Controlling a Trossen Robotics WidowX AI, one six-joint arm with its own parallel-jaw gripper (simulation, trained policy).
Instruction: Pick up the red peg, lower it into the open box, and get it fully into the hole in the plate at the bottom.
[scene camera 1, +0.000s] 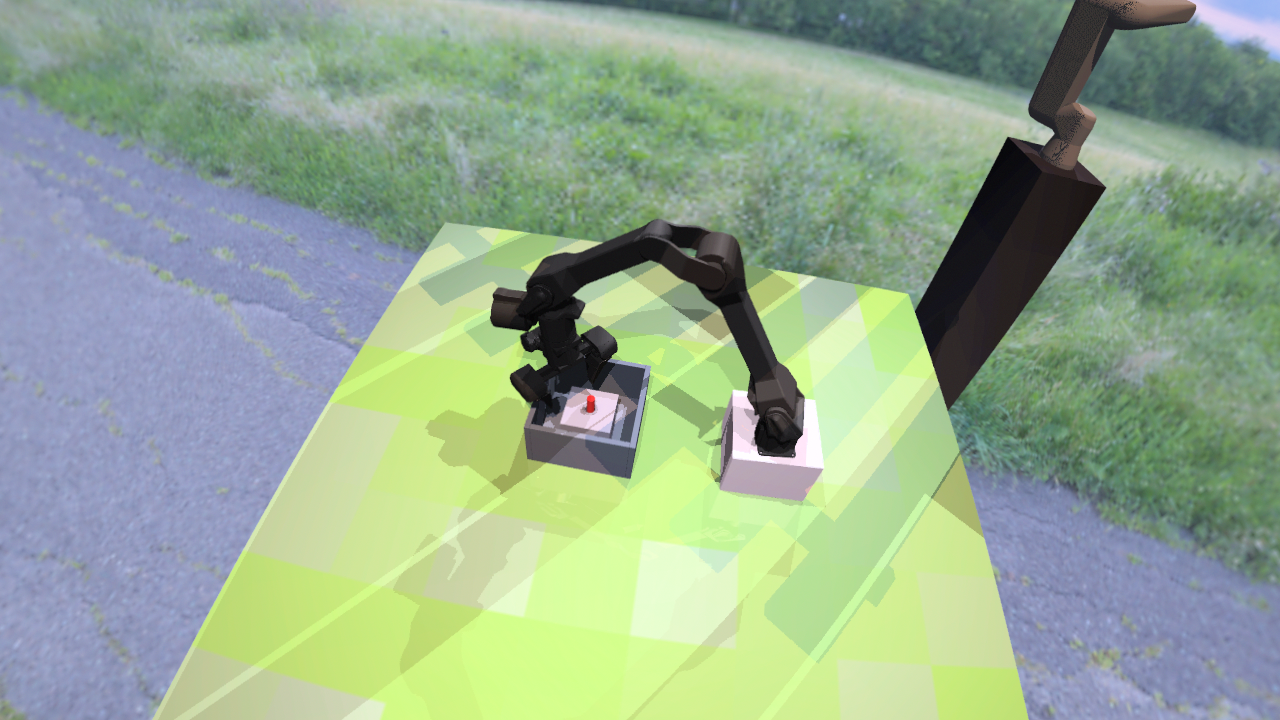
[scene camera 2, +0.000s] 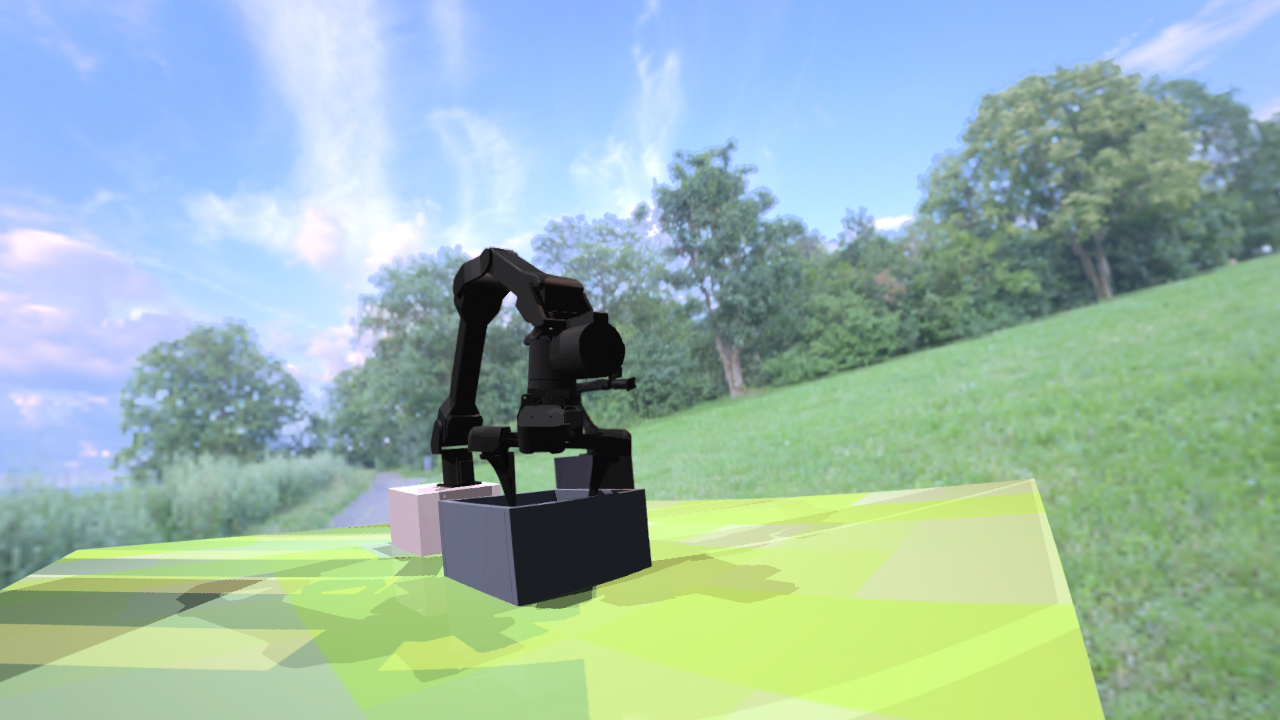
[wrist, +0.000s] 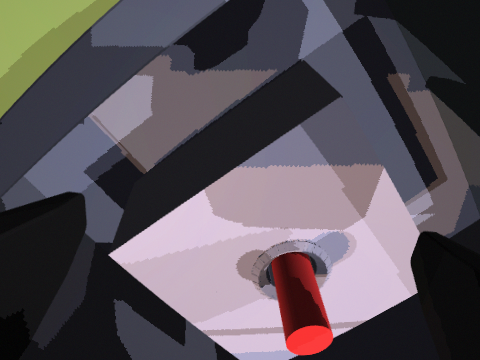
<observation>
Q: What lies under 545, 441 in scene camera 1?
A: A grey box.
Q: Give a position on a red peg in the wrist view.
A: At 305, 322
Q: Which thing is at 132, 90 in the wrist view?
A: A grey box.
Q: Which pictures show the grey box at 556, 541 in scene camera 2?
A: Scene camera 1, scene camera 2 and the wrist view: all of them.
</observation>
